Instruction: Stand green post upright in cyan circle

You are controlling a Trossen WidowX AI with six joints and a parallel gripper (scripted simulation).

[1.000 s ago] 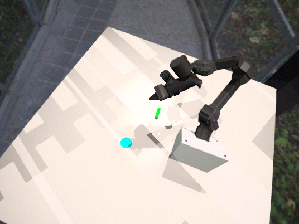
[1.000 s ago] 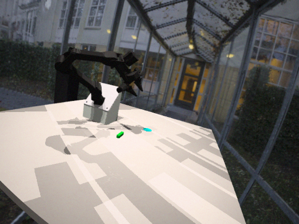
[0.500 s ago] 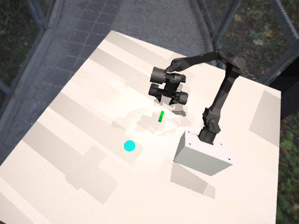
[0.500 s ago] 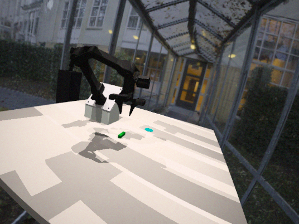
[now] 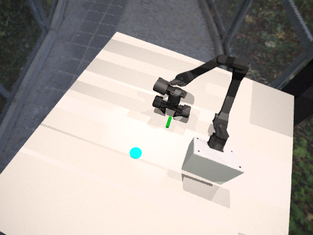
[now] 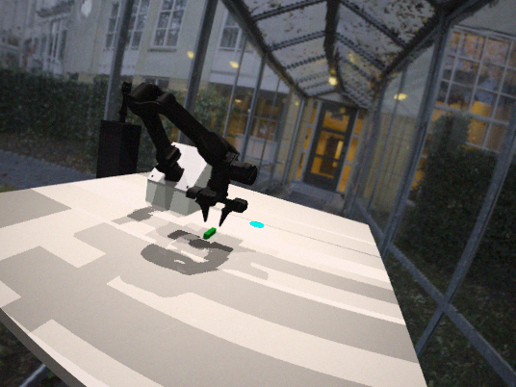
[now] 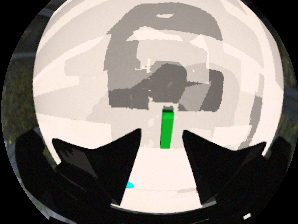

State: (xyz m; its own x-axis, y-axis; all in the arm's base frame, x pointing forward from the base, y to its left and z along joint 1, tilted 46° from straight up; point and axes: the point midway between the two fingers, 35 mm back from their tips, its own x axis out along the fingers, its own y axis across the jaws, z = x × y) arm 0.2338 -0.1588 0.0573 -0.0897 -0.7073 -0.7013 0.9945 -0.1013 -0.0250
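My gripper tip is now 10 mm past the green post, 20 mm to the right of it and 40 mm above it. From my gripper tip the other things lie so: cyan circle (110 mm ahead, 240 mm to the left, 50 mm below).
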